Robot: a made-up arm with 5 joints.
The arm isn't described. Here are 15 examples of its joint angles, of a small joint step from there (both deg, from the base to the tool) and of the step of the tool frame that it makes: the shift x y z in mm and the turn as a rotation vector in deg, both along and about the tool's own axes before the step.
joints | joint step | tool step
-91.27 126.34 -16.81 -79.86 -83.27 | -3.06 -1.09 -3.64 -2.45 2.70 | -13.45 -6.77 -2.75 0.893 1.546 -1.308
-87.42 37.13 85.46 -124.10 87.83 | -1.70 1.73 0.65 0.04 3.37 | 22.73 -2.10 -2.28 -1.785 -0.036 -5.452
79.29 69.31 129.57 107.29 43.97 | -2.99 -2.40 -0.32 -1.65 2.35 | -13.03 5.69 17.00 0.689 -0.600 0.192
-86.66 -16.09 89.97 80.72 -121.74 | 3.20 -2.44 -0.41 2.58 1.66 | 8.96 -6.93 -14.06 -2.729 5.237 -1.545
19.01 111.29 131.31 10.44 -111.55 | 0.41 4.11 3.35 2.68 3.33 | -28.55 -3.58 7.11 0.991 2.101 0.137
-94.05 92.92 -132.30 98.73 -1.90 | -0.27 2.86 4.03 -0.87 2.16 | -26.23 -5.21 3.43 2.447 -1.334 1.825
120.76 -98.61 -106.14 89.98 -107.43 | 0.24 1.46 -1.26 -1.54 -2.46 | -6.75 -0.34 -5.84 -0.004 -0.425 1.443
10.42 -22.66 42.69 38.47 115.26 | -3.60 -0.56 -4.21 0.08 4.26 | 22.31 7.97 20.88 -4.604 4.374 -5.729
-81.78 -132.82 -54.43 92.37 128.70 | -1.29 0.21 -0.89 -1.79 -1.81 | -5.53 -2.86 -4.52 -1.216 -0.250 -0.043
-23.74 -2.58 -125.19 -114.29 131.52 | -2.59 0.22 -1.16 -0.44 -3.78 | -39.43 -12.27 6.85 0.156 1.774 5.754
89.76 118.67 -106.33 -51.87 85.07 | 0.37 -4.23 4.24 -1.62 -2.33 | -5.45 -30.90 -30.54 -5.797 -0.804 -1.507
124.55 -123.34 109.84 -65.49 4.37 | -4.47 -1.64 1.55 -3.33 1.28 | -6.95 0.57 28.75 3.284 2.977 -0.435
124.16 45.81 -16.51 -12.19 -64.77 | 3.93 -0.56 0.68 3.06 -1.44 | -4.22 -16.67 -27.89 -4.282 -3.983 3.114
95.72 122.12 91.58 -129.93 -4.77 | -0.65 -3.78 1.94 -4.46 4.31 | 58.96 21.04 13.22 2.076 0.604 -5.831
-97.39 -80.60 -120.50 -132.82 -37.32 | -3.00 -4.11 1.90 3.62 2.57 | 17.18 15.27 -10.55 0.731 -0.821 -0.209
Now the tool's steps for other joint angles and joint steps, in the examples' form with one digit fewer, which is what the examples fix.
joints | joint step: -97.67 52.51 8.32 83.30 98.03 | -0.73 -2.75 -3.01 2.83 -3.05
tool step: -6.8 11.1 37.0 2.34 3.28 0.87
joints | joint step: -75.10 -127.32 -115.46 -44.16 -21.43 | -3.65 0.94 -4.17 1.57 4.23
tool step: -15.2 -1.2 17.2 2.86 -2.47 2.37
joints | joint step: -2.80 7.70 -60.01 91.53 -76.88 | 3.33 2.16 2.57 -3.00 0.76
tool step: -11.0 15.3 -11.5 -0.14 -1.78 1.30
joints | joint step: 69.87 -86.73 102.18 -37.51 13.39 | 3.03 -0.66 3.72 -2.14 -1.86
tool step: 17.3 13.0 -43.8 -5.29 0.40 -2.59
